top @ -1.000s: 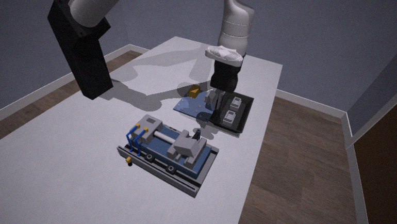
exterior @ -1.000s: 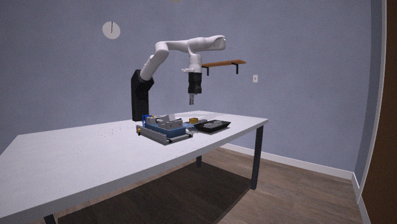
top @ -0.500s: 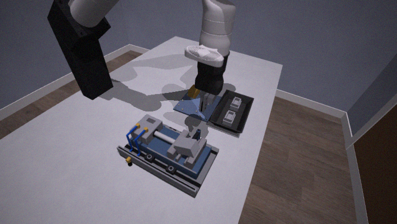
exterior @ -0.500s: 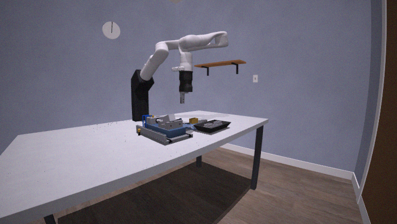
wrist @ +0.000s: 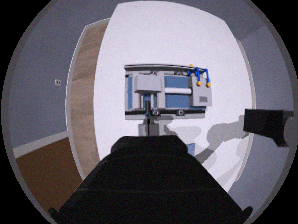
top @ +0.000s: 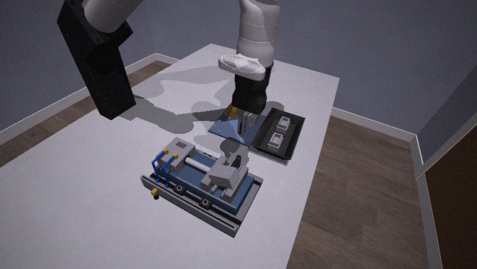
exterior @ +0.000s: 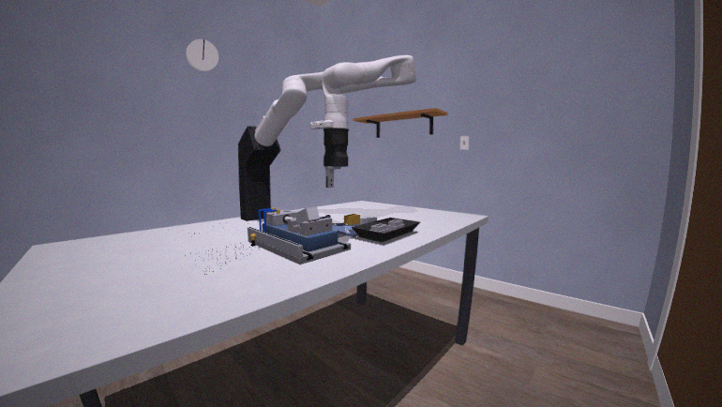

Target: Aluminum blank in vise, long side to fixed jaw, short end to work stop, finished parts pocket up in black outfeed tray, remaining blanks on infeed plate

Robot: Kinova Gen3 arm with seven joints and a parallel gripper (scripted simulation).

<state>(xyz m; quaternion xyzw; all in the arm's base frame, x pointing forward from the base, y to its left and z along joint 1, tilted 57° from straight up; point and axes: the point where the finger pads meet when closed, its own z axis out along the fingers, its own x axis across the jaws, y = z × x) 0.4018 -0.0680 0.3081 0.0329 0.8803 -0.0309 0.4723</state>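
Now: hand 10 mm past the gray aluminum blank, 90 mm to the left of it and 90 mm above it. Round my hand: black outfeed tray (100 mm ahead, 210 mm to the left, 190 mm below); fixed jaw (20 mm ahead, 80 mm to the right, 120 mm below); vise (80 mm behind, 70 mm to the right, 160 mm below).
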